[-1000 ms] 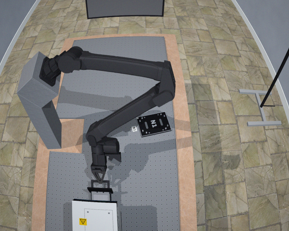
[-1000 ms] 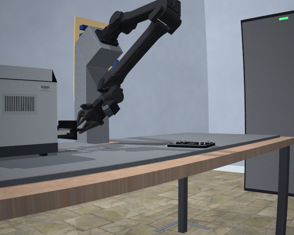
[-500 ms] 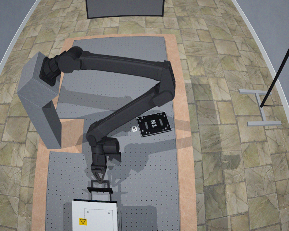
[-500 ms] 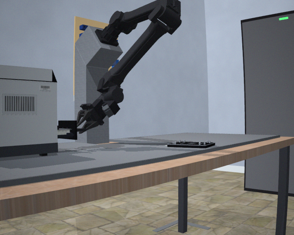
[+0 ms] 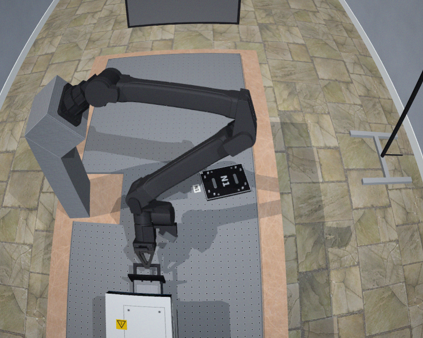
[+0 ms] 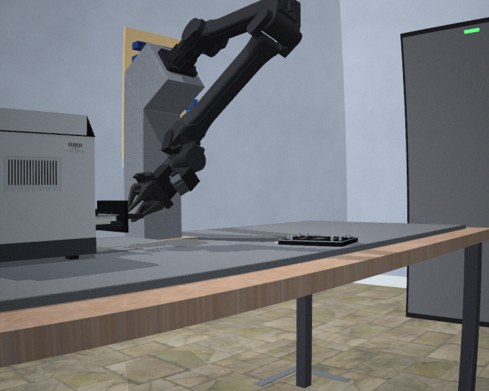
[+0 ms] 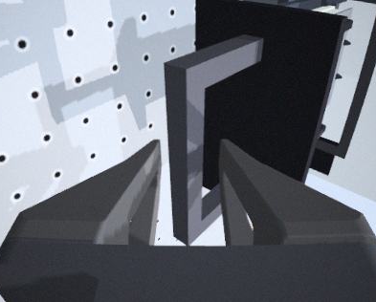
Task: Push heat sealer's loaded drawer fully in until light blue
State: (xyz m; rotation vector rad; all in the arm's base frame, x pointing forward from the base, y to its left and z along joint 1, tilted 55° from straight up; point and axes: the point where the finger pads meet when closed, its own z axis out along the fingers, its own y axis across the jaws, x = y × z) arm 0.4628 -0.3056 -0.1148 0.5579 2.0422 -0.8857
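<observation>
Now: the sealer drawer 110 mm to the right of my hand, 10 mm below it and 10 mm behind it. From my hand the other things lie so: white tag: 330 mm to the left, 180 mm ahead, 80 mm below.
</observation>
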